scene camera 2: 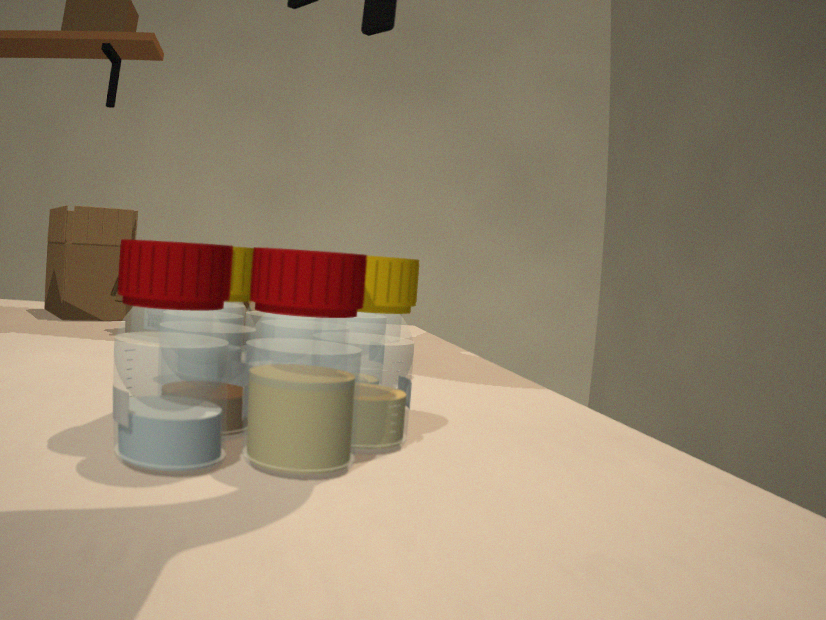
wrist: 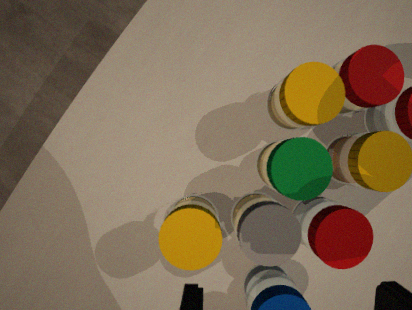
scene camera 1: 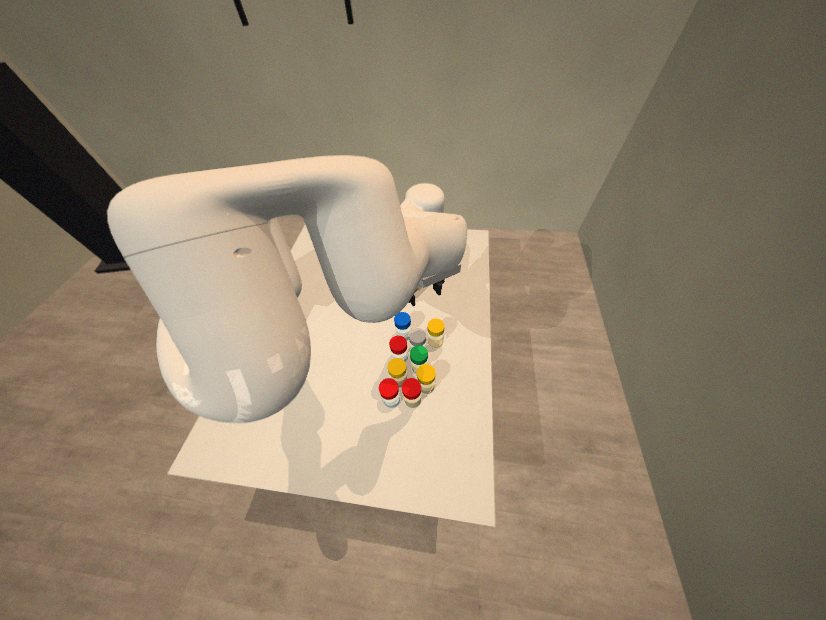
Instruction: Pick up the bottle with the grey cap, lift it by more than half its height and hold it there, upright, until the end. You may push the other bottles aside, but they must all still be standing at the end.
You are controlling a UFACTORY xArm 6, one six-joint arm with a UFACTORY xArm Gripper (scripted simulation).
A cardboard box shows in scene camera 2 [80,275]; in the wrist view it is out of frame.
